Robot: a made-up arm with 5 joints. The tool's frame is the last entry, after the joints.
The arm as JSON. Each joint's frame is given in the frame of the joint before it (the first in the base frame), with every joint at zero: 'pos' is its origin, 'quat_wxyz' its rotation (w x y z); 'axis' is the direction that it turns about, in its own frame. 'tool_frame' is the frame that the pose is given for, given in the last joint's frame.
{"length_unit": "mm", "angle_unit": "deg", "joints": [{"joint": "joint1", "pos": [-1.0, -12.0, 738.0], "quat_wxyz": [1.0, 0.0, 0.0, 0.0], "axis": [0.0, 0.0, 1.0]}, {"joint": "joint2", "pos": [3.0, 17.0, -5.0], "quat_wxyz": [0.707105, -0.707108, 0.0, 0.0], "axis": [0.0, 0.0, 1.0]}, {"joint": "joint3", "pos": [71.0, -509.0, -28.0], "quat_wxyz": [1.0, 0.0, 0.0, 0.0], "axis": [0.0, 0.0, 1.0]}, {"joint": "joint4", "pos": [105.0, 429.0, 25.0], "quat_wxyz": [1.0, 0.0, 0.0, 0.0], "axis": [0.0, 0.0, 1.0]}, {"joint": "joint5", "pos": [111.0, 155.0, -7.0], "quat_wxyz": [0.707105, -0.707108, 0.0, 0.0], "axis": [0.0, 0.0, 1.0]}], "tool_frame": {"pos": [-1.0, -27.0, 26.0], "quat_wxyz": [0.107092, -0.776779, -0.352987, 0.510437]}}
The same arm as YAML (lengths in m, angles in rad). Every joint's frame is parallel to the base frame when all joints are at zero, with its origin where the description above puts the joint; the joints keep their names.
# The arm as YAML. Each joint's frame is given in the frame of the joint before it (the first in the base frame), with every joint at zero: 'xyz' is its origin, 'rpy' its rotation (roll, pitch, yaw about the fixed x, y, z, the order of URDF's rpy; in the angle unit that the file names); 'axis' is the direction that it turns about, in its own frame. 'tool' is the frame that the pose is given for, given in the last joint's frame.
units:
  length: m
  angle: rad
joints:
  - name: joint1
    type: revolute
    origin:
      xyz: [-0.001, -0.012, 0.738]
      rpy: [0.0, 0.0, 0.0]
    axis: [0.0, 0.0, 1.0]
  - name: joint2
    type: revolute
    origin:
      xyz: [0.003, 0.017, -0.005]
      rpy: [0.0, 0.0, 0.0]
    axis: [0.0, 1.0, 0.0]
  - name: joint3
    type: revolute
    origin:
      xyz: [0.071, -0.028, 0.509]
      rpy: [0.0, 0.0, 0.0]
    axis: [0.0, 1.0, 0.0]
  - name: joint4
    type: revolute
    origin:
      xyz: [0.105, 0.025, -0.429]
      rpy: [0.0, 0.0, 0.0]
    axis: [0.0, 1.0, 0.0]
  - name: joint5
    type: revolute
    origin:
      xyz: [0.111, -0.007, -0.155]
      rpy: [0.0, 0.0, 0.0]
    axis: [0.0, 0.0, -1.0]
tool:
  origin:
    xyz: [-0.001, 0.027, -0.026]
    rpy: [0.8573, -0.8001, -1.2348]

